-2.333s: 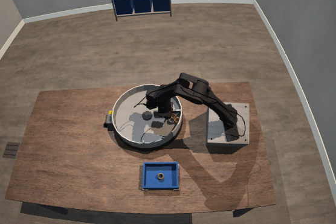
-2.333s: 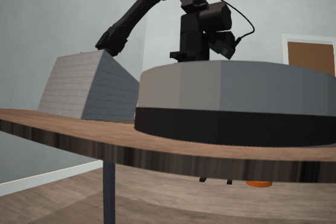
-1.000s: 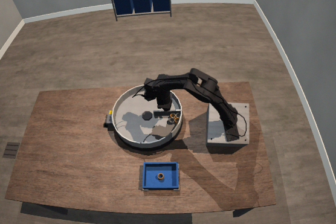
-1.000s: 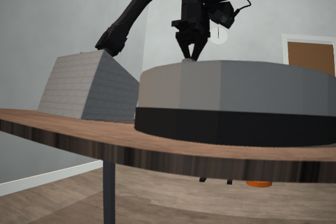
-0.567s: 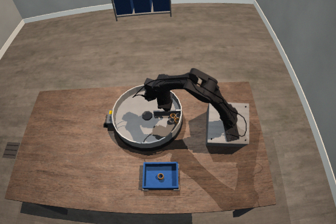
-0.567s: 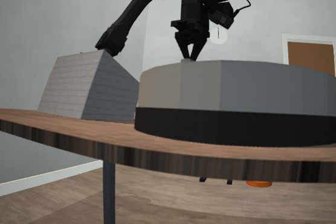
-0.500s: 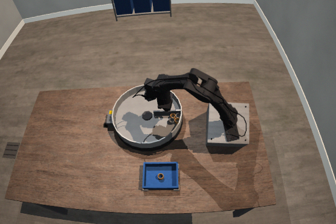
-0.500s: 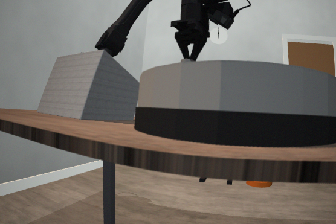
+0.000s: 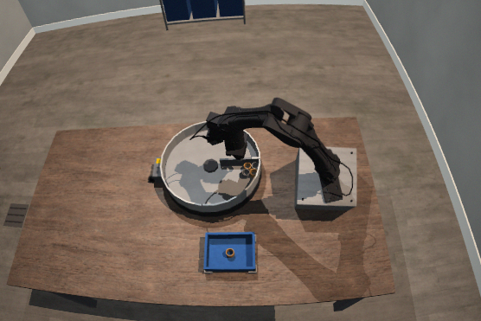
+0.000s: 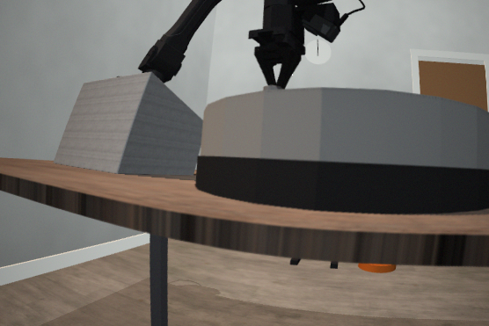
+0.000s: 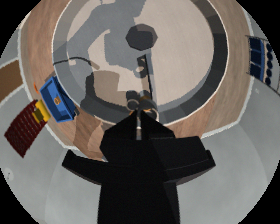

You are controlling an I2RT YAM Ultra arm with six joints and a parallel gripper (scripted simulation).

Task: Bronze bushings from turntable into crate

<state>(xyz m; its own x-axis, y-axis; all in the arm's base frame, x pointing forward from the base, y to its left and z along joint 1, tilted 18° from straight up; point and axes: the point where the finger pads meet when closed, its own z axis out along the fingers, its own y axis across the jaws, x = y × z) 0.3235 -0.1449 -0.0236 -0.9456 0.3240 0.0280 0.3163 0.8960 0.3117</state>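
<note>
The grey turntable lies 120 mm ahead of my hand, 100 mm below it and 50 mm to the right of it. Round my hand: blue crate 340 mm to the left, 130 mm below, 80 mm ahead.
</note>
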